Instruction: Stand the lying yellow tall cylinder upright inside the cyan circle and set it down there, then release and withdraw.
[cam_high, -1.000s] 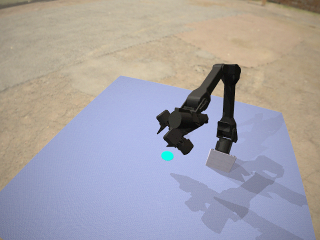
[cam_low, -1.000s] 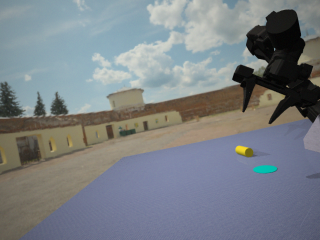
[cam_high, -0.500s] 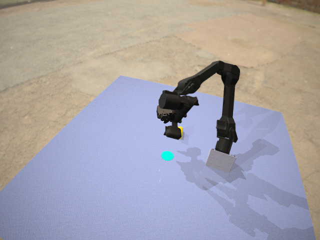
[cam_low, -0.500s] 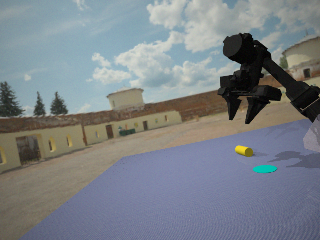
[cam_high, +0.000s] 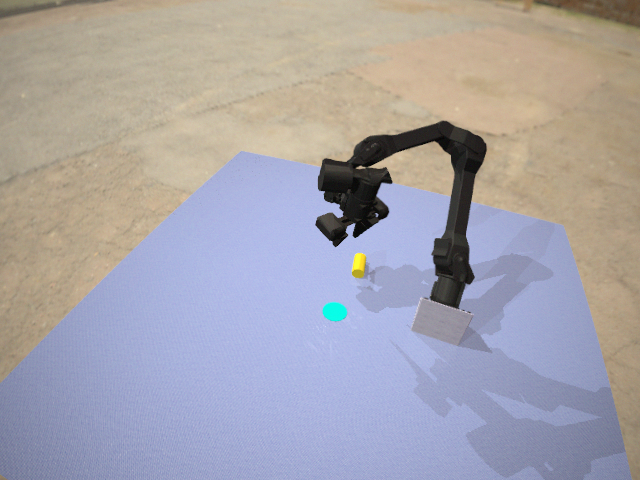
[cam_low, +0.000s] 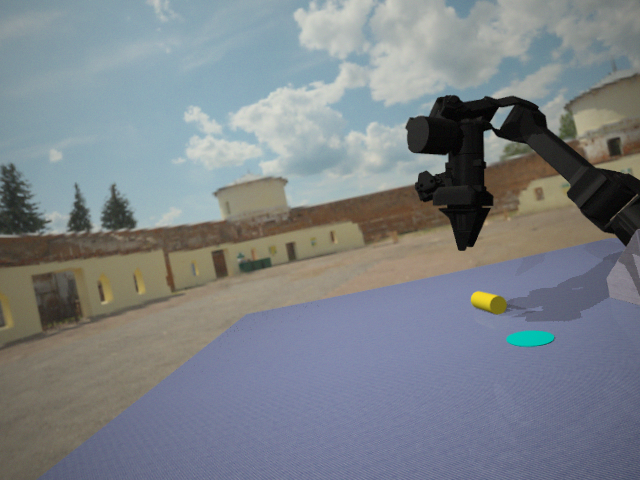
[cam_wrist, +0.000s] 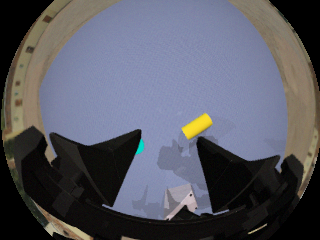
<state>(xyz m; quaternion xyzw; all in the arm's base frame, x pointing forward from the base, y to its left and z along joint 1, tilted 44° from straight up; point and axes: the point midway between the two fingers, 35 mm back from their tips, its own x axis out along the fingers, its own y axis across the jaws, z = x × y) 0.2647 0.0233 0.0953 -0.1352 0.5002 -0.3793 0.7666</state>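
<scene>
My gripper tip is 110 mm above the yellow cylinder, 60 mm to the left of it and 30 mm past it. From my gripper tip the other things lie so: cyan circle (130 mm below, 110 mm to the left, 30 mm behind).
</scene>
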